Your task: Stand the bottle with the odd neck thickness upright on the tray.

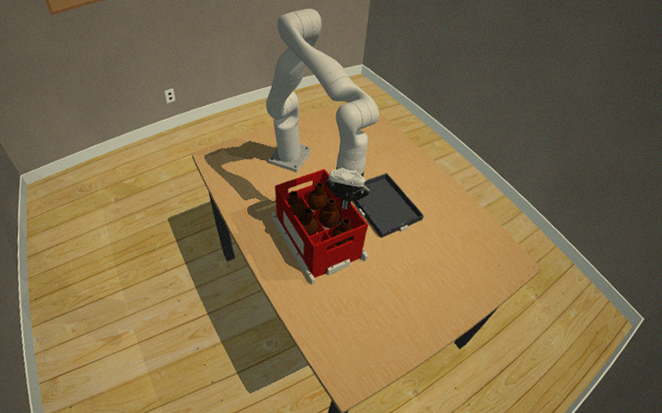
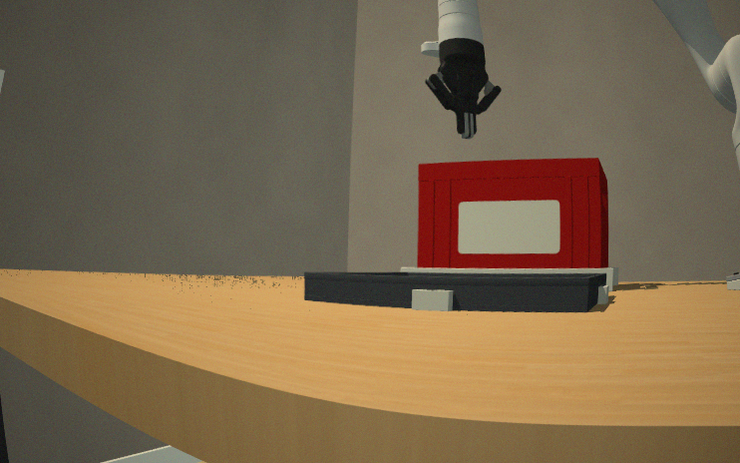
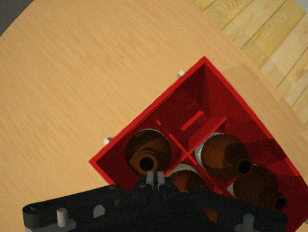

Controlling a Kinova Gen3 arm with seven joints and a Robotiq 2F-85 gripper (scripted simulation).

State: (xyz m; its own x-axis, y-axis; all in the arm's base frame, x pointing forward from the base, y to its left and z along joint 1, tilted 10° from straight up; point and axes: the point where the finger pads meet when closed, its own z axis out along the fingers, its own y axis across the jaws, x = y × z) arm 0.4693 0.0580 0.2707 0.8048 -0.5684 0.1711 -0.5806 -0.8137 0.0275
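The red crate is 160 mm below my hand, 70 mm behind it and 50 mm to the right of it. From my hand the other things lie so: dark grey tray: 240 mm to the left, 230 mm below, 140 mm behind; then glass bottle: 150 mm below, 10 mm to the left, 10 mm ahead.
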